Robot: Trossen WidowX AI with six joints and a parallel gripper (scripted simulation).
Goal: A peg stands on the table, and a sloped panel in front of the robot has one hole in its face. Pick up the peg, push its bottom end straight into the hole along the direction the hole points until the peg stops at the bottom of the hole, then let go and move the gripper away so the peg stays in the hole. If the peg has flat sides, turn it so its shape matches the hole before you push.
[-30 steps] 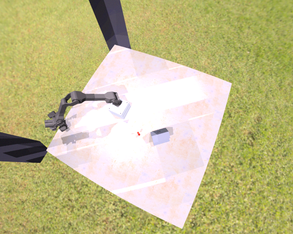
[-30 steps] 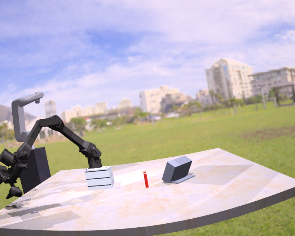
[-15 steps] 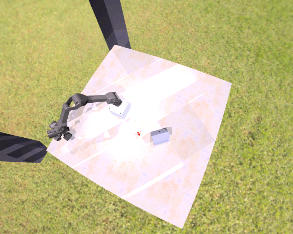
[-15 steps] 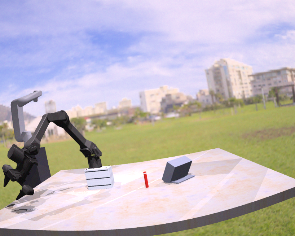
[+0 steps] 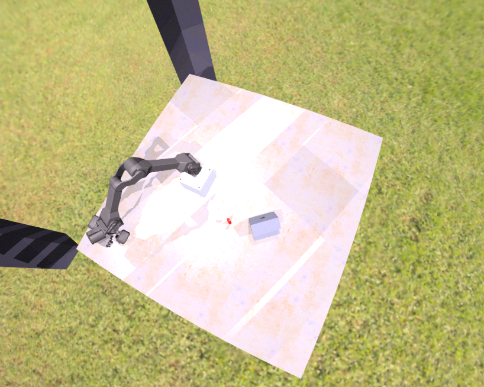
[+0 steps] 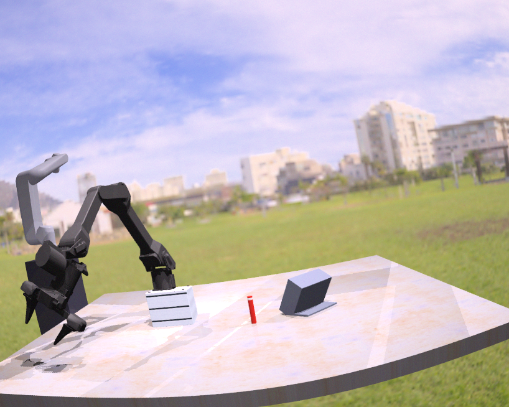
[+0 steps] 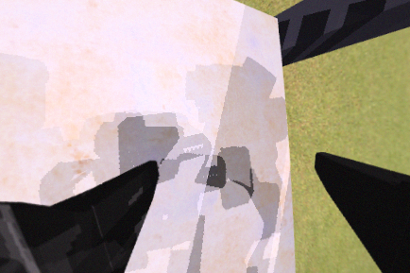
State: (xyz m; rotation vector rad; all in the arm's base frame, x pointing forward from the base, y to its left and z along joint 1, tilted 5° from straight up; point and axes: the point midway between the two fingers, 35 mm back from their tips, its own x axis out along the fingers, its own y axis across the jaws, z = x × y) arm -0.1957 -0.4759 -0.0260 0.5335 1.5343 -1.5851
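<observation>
The round red peg is 49 cm ahead of my gripper tip, 36 cm to the left of it and 3 cm below it. The rest, counted from my gripper tip: sloped grey panel 64 cm ahead, 43 cm to the left, 4 cm below.
</observation>
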